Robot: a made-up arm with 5 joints.
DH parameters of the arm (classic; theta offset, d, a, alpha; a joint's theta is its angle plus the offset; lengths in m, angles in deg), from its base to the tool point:
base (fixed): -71.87 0 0.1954 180
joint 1: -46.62 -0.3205 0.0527 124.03
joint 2: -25 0.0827 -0.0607 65.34
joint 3: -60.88 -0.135 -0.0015 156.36
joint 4: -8.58 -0.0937 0.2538 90
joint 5: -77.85 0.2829 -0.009 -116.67
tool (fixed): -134.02 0.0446 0 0
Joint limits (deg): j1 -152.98..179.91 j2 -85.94..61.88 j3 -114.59..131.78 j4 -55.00..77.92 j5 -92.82..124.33
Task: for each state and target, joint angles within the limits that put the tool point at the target. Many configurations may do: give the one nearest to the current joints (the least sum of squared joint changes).
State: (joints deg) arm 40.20 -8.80 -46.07 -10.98 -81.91
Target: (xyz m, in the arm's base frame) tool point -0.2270 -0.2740 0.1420
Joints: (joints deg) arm 55.31 -8.21 -80.45 -7.07 -62.98
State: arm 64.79 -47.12 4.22 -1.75 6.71
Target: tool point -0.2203 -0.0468 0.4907
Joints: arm 112.52 -70.78 -11.90 4.16 1.18
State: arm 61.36 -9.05 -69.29 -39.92 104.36
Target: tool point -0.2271 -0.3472 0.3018
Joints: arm 73.99 -40.70 -77.23 -33.90 122.35
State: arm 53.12 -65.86 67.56 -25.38 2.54
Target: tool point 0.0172 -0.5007 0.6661
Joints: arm 79.31 -69.51 42.70 -5.98 3.94
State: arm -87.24 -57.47 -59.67 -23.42 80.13
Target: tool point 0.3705 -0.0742 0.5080
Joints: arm -84.40 -61.16 -44.12 -39.12 77.50
